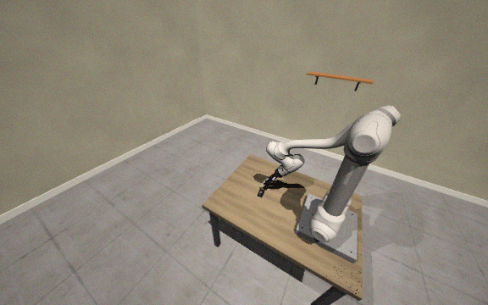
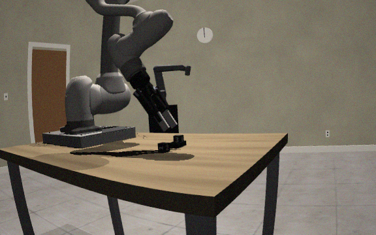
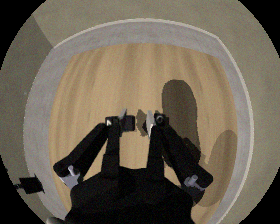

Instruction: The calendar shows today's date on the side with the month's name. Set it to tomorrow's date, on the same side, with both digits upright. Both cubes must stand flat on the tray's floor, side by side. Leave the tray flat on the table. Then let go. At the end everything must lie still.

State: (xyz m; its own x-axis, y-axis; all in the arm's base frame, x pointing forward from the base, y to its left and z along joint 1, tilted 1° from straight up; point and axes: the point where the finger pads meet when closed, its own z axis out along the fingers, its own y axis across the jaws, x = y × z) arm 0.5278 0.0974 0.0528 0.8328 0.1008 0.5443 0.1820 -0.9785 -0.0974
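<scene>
The dark cube is 90 mm below my hand, 50 mm to the right of it and 30 mm ahead of it. The rest, counted from my hand: dark calendar tray 90 mm below, 50 mm to the left, 10 mm behind.
</scene>
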